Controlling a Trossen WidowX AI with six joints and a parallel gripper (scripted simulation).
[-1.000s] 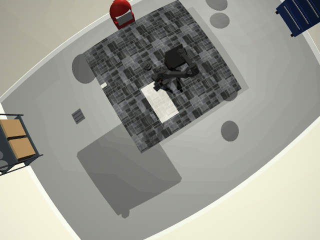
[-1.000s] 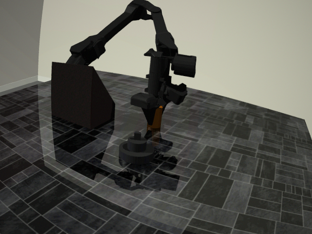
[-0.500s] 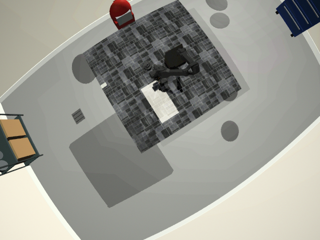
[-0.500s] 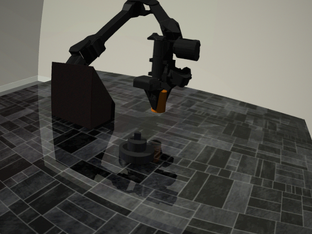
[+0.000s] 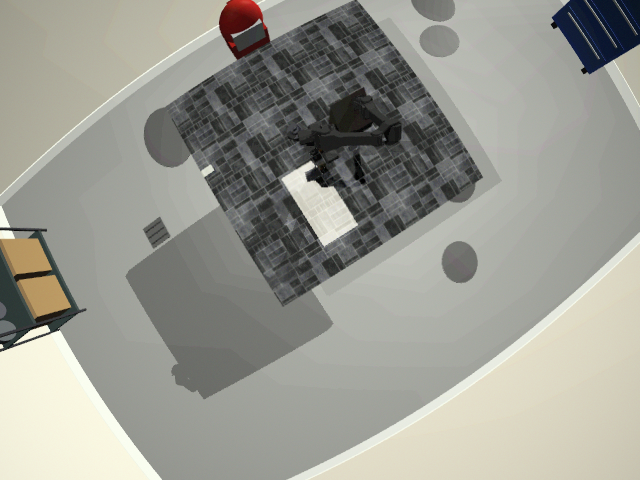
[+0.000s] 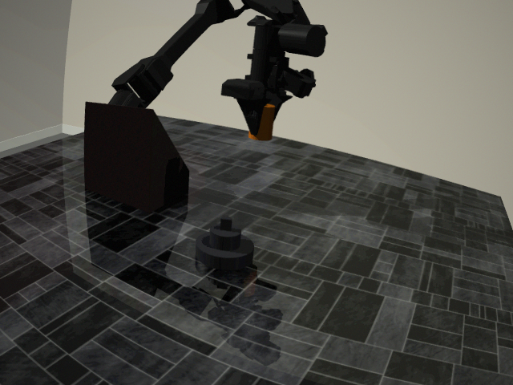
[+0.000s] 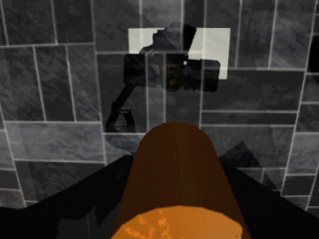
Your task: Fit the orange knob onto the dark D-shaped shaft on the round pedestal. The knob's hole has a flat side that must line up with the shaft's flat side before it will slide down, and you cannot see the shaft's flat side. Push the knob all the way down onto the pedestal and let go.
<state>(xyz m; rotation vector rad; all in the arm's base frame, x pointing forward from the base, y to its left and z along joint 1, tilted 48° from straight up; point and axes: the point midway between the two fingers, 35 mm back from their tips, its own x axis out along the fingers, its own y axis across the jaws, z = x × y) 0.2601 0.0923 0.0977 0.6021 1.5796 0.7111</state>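
My gripper tip is now 70 mm short of the round pedestal, 180 mm to the left of it and 110 mm above it. The rest, counted from my gripper tip: orange knob (20 mm above).
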